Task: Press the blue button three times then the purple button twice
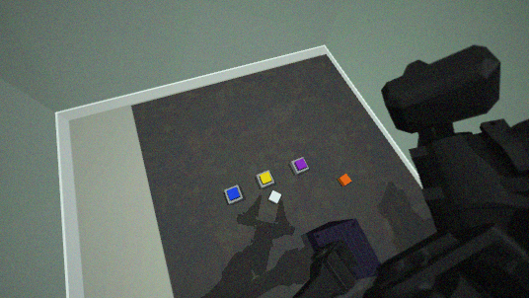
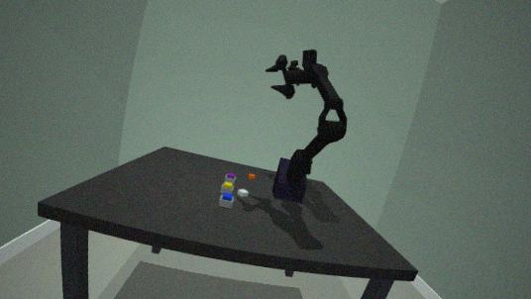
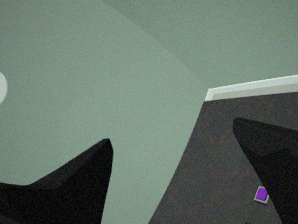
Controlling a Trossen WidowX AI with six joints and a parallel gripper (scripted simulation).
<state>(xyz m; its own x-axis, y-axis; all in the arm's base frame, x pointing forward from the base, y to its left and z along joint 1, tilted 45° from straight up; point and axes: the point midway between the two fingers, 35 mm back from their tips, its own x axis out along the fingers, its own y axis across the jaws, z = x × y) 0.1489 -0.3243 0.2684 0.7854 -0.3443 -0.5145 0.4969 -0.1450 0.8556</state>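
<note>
Right now my gripper tip is 47 cm above the blue button, 24 cm to the right of it and 8 cm short of it. Also, from my gripper tip: purple button 47 cm below, 6 cm ahead, 1 cm to the right; white block 49 cm below, 12 cm to the left, 1 cm ahead; yellow button 47 cm below, 12 cm to the left, 7 cm ahead.
</note>
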